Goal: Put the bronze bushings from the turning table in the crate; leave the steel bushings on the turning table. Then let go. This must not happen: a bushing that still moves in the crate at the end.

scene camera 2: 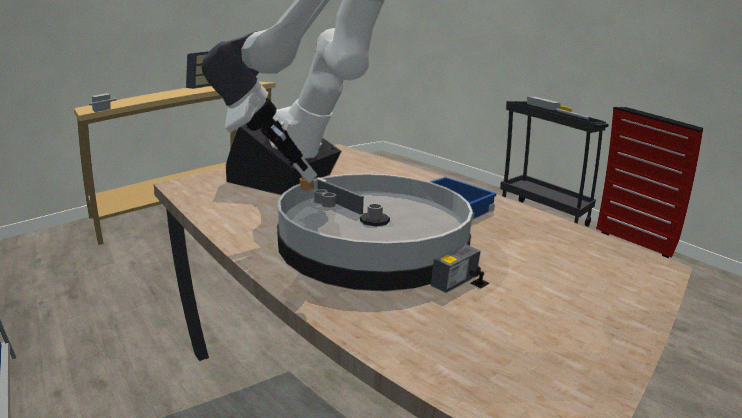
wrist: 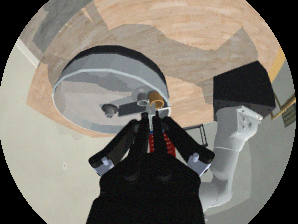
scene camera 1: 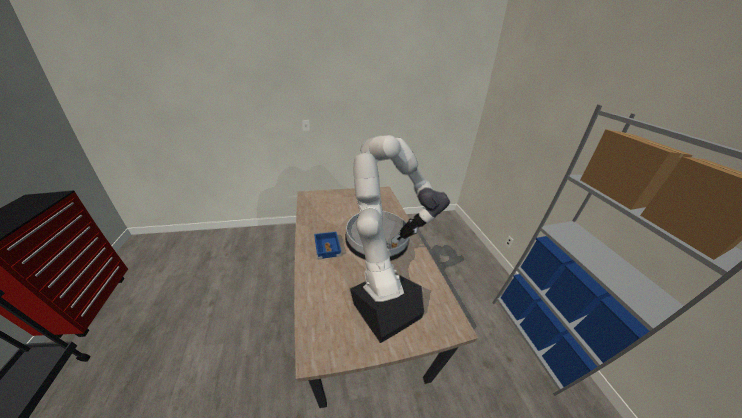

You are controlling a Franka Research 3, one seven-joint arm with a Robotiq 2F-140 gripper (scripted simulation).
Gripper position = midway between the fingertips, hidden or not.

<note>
In view: the gripper (scene camera 2: 311, 178), a grey round turning table (scene camera 2: 405, 217) and a blue crate (scene camera 2: 485, 203).
The gripper also shows in the wrist view (wrist: 151, 108). The grey round turning table shows as well in the wrist view (wrist: 87, 94).
</note>
